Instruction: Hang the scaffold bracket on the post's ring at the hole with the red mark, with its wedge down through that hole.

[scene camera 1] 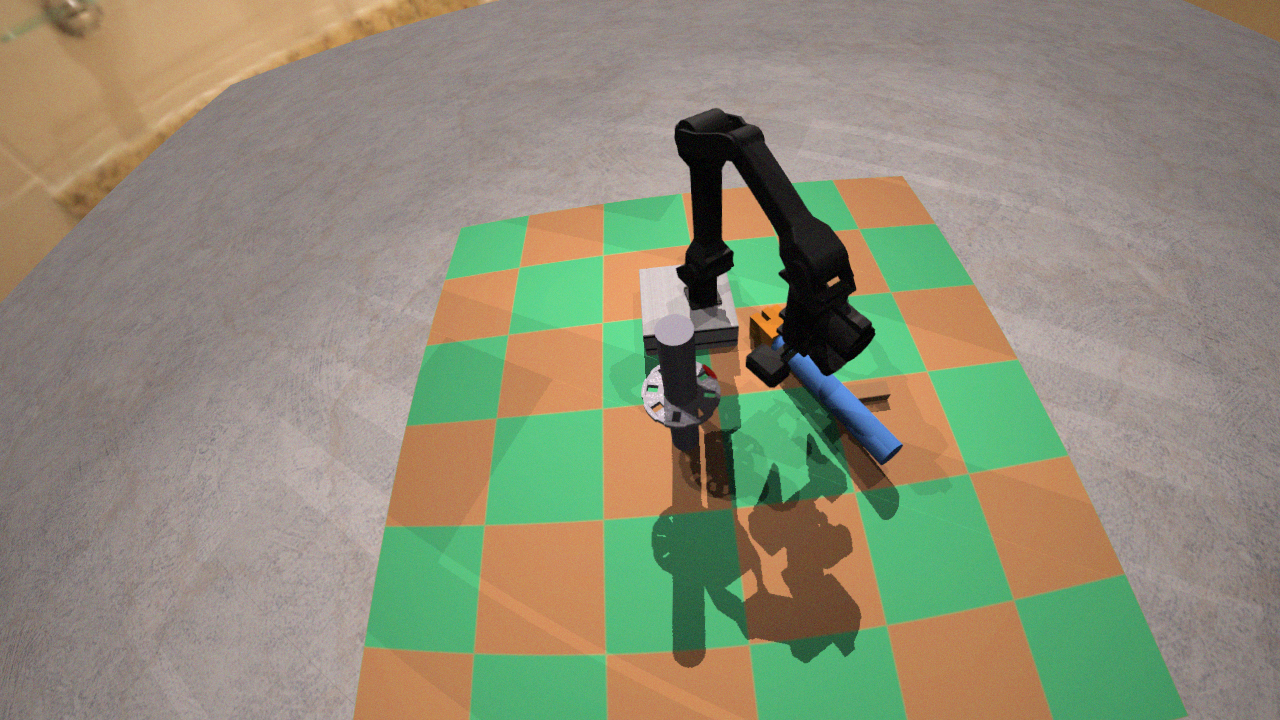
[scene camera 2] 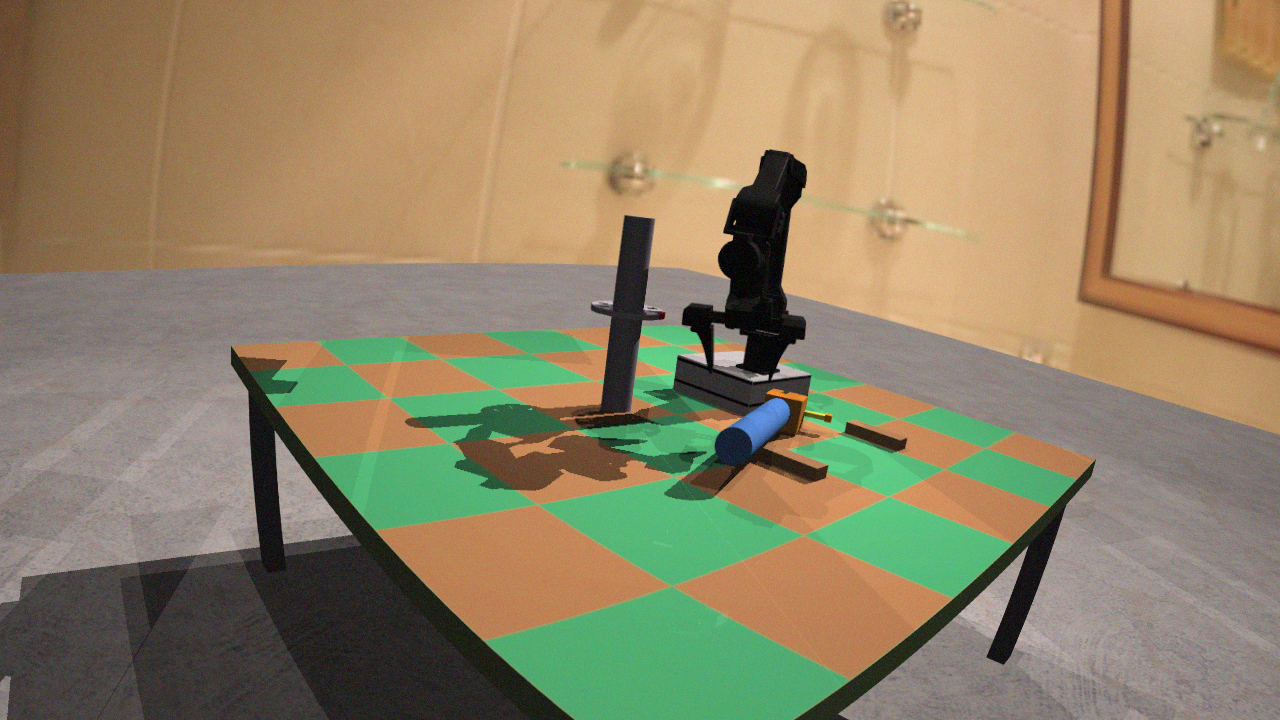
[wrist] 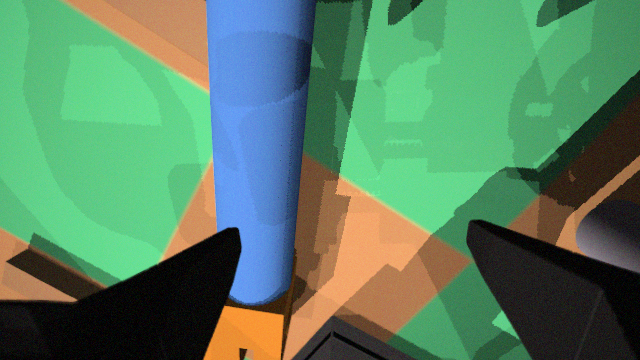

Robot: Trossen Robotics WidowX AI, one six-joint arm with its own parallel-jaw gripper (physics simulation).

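The scaffold bracket is a blue tube (scene camera 1: pixel 836 404) (scene camera 2: pixel 750 434) (wrist: pixel 257 165) with an orange head (scene camera 1: pixel 763 324) (scene camera 2: pixel 787 409) (wrist: pixel 250 330) and a yellow wedge (scene camera 2: pixel 819 416) sticking out sideways from the head. It lies low over the table, right of the post. The grey post (scene camera 1: pixel 678 376) (scene camera 2: pixel 630 268) stands upright and carries a ring (scene camera 1: pixel 687 418) (scene camera 2: pixel 605 308) with holes. A red mark (scene camera 1: pixel 709 371) (scene camera 2: pixel 660 315) is on the ring's side towards the arm base. My gripper (scene camera 1: pixel 796 362) (scene camera 2: pixel 742 368) (wrist: pixel 353 234) is open and empty, above the bracket's head end; in the wrist view its left finger overlaps the tube.
A dark bar (scene camera 1: pixel 877 398) (scene camera 2: pixel 794 462) lies under or close beside the tube. Another dark bar (scene camera 2: pixel 875 436) lies beyond the wedge. The arm's base block (scene camera 1: pixel 657 300) (scene camera 2: pixel 707 380) is behind the post. Shadows fall across the checkered table top (scene camera 1: pixel 541 573) (scene camera 2: pixel 662 644).
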